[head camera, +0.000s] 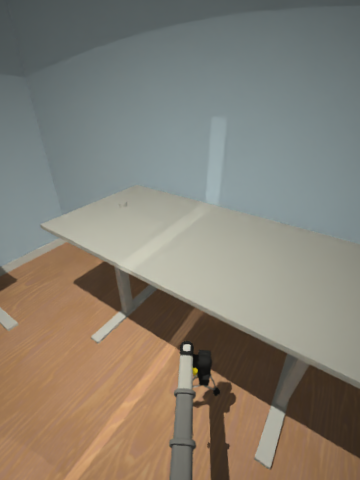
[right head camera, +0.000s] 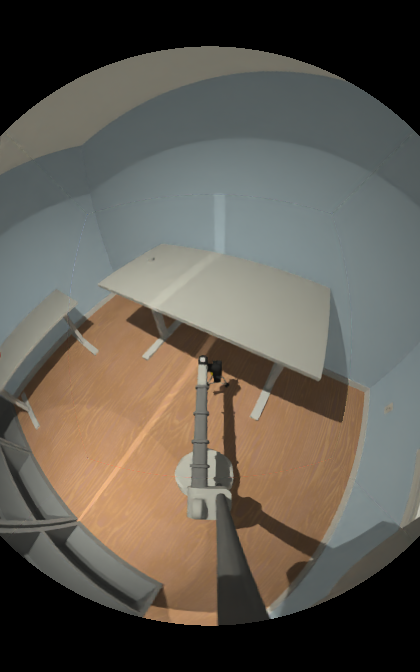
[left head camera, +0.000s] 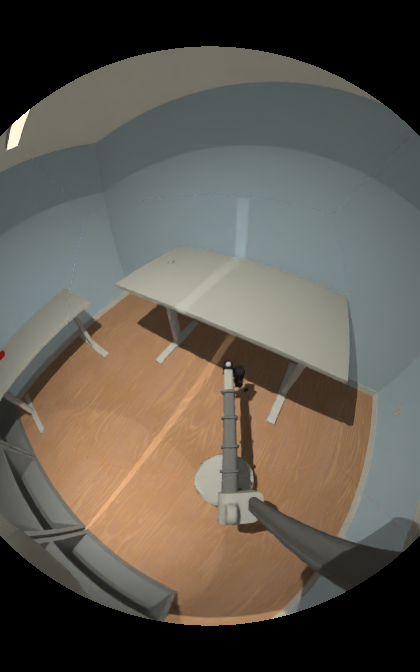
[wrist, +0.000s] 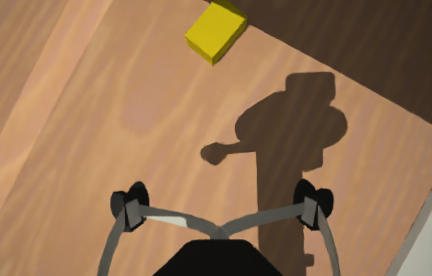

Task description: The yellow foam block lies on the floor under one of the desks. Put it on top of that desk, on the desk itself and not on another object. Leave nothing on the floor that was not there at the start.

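Places are measured from the robot's base along level axes (x ahead, y left, z up), in metres.
Pixels of known places: gripper, between the fingertips: [head camera: 201, 392] [wrist: 221, 197].
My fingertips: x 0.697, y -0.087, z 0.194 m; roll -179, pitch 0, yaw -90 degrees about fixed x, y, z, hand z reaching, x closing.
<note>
Behind a point stands the place of what it marks.
The yellow foam block [wrist: 215, 32] {x 0.928, y -0.081, z 0.018 m} lies on the floor at the top middle of the wrist view, at the edge of the desk's shadow. In the head camera view a small part of the yellow block [head camera: 195, 371] {x 0.902, y -0.063, z 0.017 m} shows between the arm and the gripper. My gripper [wrist: 221, 197] {x 0.697, y -0.087, z 0.194 m} is open, its fingers wide apart with no object between them. It is above the floor, and the block is ahead of the fingertips, apart from them. The large pale desk [head camera: 240, 270] {x 0.834, y -0.200, z 0.923 m} [left head camera: 280, 305] [right head camera: 260, 305] stands beyond the gripper, its front edge just past the arm's end.
Desk legs with flat feet stand left [head camera: 107, 327] {x 1.201, y 0.613, z -0.002 m} and right [head camera: 270, 437] {x 0.578, y -0.466, z -0.002 m} of the gripper. A tiny object [head camera: 123, 204] {x 1.384, y 0.421, z 0.942 m} lies at the desk's far left. A second desk [left head camera: 42, 325] stands at the left, with a red thing [left head camera: 1, 355] on it. Grey shelving [left head camera: 115, 565] is at lower left.
</note>
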